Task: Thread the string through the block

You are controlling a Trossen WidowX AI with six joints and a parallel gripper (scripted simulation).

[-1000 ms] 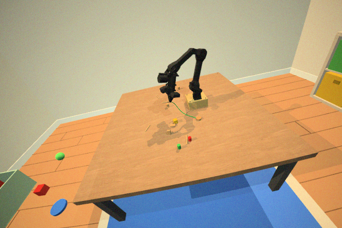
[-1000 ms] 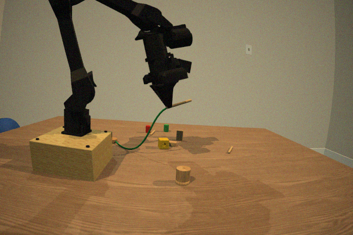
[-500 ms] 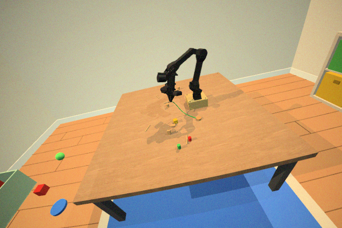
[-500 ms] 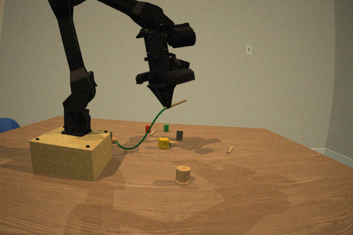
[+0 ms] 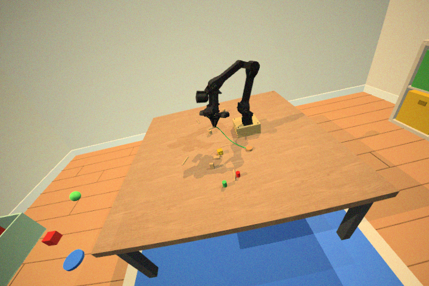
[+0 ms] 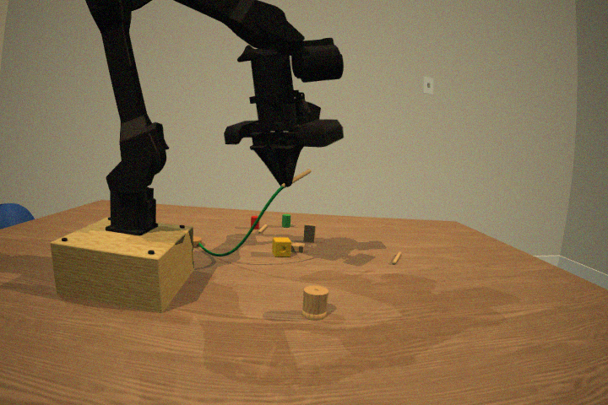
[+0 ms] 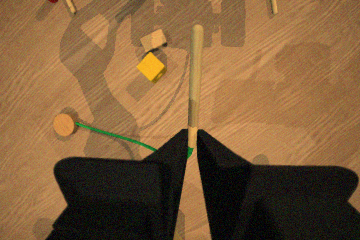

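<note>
The thin wooden stick lies 10 mm ahead of my gripper tip, 10 mm to the left of it and 10 mm above it. The rest, counted from my gripper tip: yellow block 10 mm behind, 100 mm to the left, 120 mm below; then plain block 10 mm ahead, 130 mm to the left, 130 mm below; then wooden cylinder 60 mm ahead, 150 mm to the right, 120 mm below.
</note>
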